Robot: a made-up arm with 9 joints. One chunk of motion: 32 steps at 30 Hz.
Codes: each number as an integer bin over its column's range. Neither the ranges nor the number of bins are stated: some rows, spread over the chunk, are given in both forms.
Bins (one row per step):
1: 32 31 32 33 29 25 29 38 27
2: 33 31 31 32 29 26 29 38 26
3: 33 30 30 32 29 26 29 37 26
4: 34 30 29 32 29 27 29 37 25
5: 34 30 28 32 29 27 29 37 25
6: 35 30 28 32 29 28 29 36 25
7: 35 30 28 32 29 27 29 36 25
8: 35 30 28 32 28 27 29 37 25
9: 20 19 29 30 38 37 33 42 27
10: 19 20 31 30 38 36 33 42 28
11: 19 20 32 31 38 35 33 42 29
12: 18 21 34 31 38 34 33 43 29
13: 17 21 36 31 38 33 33 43 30
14: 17 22 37 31 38 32 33 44 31
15: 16 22 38 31 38 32 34 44 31
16: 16 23 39 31 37 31 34 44 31
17: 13 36 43 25 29 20 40 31 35
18: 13 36 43 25 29 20 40 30 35
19: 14 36 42 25 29 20 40 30 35
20: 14 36 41 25 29 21 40 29 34
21: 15 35 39 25 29 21 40 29 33
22: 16 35 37 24 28 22 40 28 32
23: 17 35 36 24 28 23 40 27 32
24: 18 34 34 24 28 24 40 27 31
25: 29 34 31 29 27 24 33 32 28
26: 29 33 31 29 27 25 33 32 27
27: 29 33 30 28 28 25 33 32 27
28: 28 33 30 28 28 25 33 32 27
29: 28 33 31 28 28 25 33 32 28
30: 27 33 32 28 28 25 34 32 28
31: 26 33 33 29 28 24 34 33 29
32: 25 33 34 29 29 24 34 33 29
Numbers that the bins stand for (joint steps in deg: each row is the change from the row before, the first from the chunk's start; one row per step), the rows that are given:
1: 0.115 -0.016 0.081 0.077 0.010 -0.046 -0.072 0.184 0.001
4: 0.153 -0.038 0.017 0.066 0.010 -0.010 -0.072 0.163 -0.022
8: 0.172 -0.038 -0.004 0.066 -0.008 -0.010 -0.072 0.163 -0.022
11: -0.135 -0.259 0.081 0.054 0.172 0.132 -0.029 0.270 0.025
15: -0.193 -0.215 0.208 0.054 0.172 0.079 -0.018 0.313 0.049
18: -0.250 0.094 0.315 -0.012 0.010 -0.134 0.048 0.013 0.097
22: -0.193 0.072 0.187 -0.023 -0.008 -0.099 0.048 -0.030 0.061
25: 0.057 0.050 0.059 0.032 -0.026 -0.063 -0.029 0.056 0.013
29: 0.038 0.028 0.059 0.021 -0.008 -0.046 -0.029 0.056 0.013
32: -0.020 0.028 0.123 0.032 0.010 -0.063 -0.018 0.077 0.025
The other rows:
2: 0.134 -0.016 0.059 0.066 0.010 -0.028 -0.072 0.184 -0.010
3: 0.134 -0.038 0.038 0.066 0.010 -0.028 -0.072 0.163 -0.010
5: 0.153 -0.038 -0.004 0.066 0.010 -0.010 -0.072 0.163 -0.022
6: 0.172 -0.038 -0.004 0.066 0.010 0.008 -0.072 0.141 -0.022
7: 0.172 -0.038 -0.004 0.066 0.010 -0.010 -0.072 0.141 -0.022
9: -0.116 -0.281 0.017 0.043 0.172 0.168 -0.029 0.270 0.001
10: -0.135 -0.259 0.059 0.043 0.172 0.150 -0.029 0.270 0.013
12: -0.154 -0.237 0.123 0.054 0.172 0.114 -0.029 0.291 0.025
13: -0.173 -0.237 0.166 0.054 0.172 0.097 -0.029 0.291 0.037
14: -0.173 -0.215 0.187 0.054 0.172 0.079 -0.029 0.313 0.049
16: -0.193 -0.193 0.230 0.054 0.154 0.061 -0.018 0.313 0.049
17: -0.250 0.094 0.315 -0.012 0.010 -0.134 0.048 0.034 0.097
19: -0.231 0.094 0.293 -0.012 0.010 -0.134 0.048 0.013 0.097
20: -0.231 0.094 0.272 -0.012 0.010 -0.117 0.048 -0.009 0.085
21: -0.212 0.072 0.230 -0.012 0.010 -0.117 0.048 -0.009 0.073
23: -0.173 0.072 0.166 -0.023 -0.008 -0.081 0.048 -0.051 0.061
24: -0.154 0.050 0.123 -0.023 -0.008 -0.063 0.048 -0.051 0.049
26: 0.057 0.028 0.059 0.032 -0.026 -0.046 -0.029 0.056 0.001
27: 0.057 0.028 0.038 0.021 -0.008 -0.046 -0.029 0.056 0.001
28: 0.038 0.028 0.038 0.021 -0.008 -0.046 -0.029 0.056 0.001
30: 0.019 0.028 0.081 0.021 -0.008 -0.046 -0.018 0.056 0.013
31: -0.001 0.028 0.102 0.032 -0.008 -0.063 -0.018 0.077 0.025

